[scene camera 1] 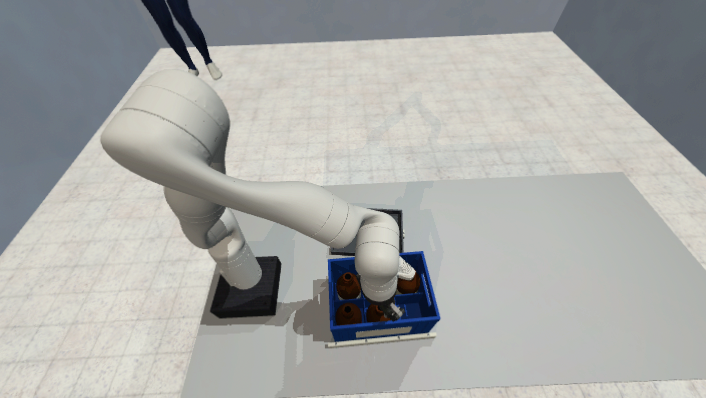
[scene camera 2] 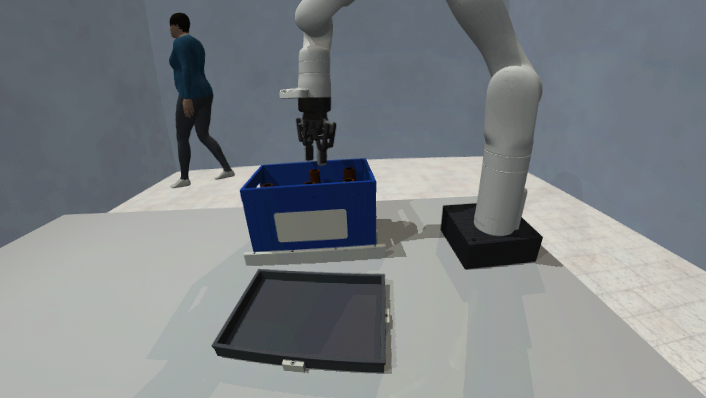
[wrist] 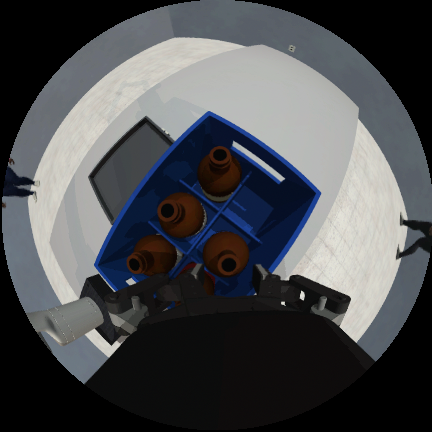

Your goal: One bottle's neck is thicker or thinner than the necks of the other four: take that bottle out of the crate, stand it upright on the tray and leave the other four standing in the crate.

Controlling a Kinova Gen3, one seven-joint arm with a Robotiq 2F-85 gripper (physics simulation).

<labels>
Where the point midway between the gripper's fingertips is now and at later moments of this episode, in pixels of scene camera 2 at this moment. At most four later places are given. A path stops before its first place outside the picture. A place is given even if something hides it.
My gripper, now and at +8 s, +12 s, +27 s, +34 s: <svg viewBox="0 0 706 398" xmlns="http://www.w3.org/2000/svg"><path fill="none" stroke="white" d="M315 162L314 166L314 142L308 185L338 172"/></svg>
</labels>
